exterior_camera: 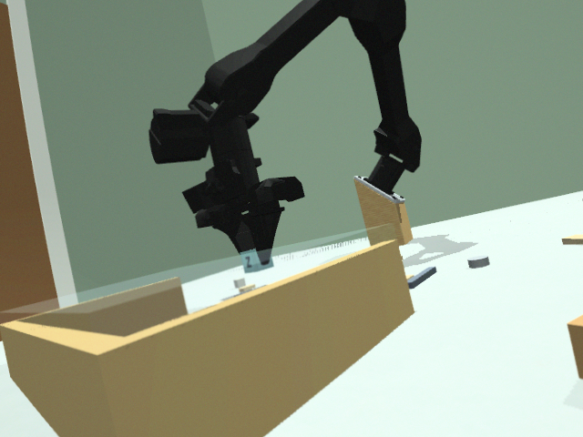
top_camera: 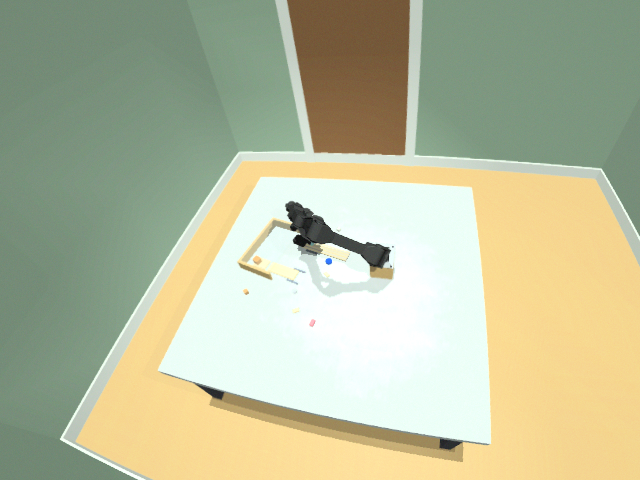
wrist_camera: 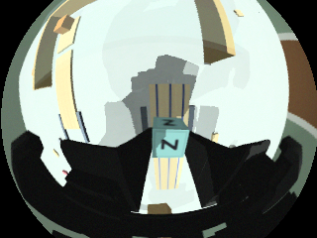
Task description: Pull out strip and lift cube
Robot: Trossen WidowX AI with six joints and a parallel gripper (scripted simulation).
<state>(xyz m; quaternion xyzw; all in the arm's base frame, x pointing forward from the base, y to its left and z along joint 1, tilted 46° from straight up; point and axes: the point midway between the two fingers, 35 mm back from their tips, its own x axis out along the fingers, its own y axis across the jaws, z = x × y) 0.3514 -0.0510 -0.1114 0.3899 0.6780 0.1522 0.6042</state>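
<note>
Right now my gripper tip is 7 cm past the tan strip, 1 cm to the right of it and 4 cm above it. The rest, counted from my gripper tip: labelled cube (1 cm above); then grey puck (2 cm ahead, 27 cm to the left, 4 cm below); then blue disc (10 cm behind, 8 cm to the left, 4 cm below).
</note>
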